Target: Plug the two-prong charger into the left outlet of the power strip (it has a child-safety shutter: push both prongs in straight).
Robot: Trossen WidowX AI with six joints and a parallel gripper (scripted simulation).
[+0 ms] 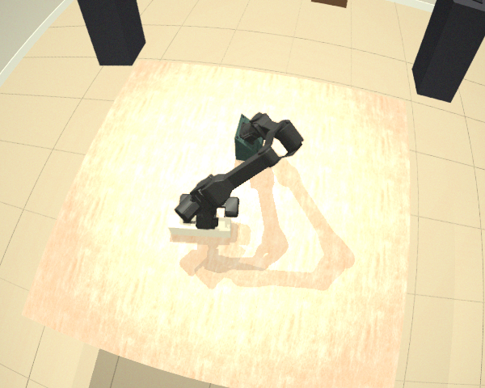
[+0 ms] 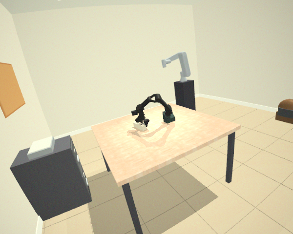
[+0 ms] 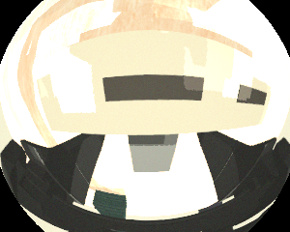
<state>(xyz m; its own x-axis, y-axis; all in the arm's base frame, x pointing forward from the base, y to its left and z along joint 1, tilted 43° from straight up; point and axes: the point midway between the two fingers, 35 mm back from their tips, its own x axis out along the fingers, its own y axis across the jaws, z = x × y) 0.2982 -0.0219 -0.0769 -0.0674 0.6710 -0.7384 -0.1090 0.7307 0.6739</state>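
Right now my gripper tip is 2 cm short of the dark grey charger and 1 cm below it.
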